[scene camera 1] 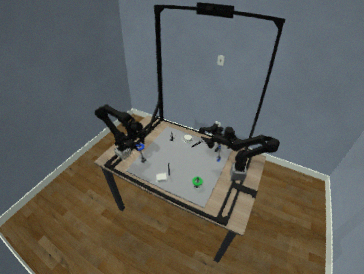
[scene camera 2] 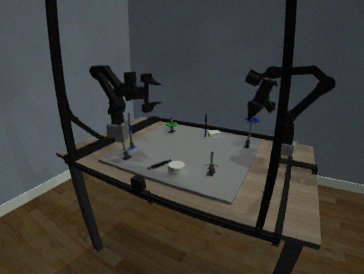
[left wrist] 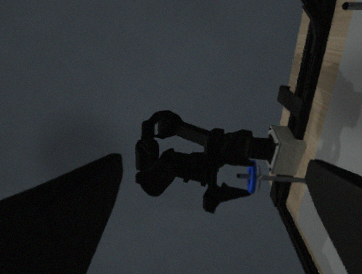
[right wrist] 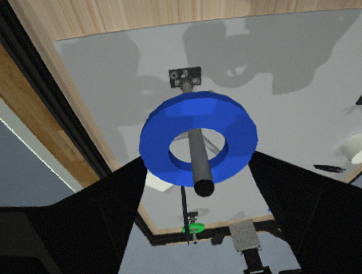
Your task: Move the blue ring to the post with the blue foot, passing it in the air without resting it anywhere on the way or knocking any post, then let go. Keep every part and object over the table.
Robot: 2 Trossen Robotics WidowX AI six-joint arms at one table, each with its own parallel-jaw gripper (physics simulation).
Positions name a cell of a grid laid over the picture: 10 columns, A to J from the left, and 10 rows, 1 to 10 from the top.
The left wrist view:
left gripper: F7
right gripper: G7
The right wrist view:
right gripper: F6
blue ring: F4
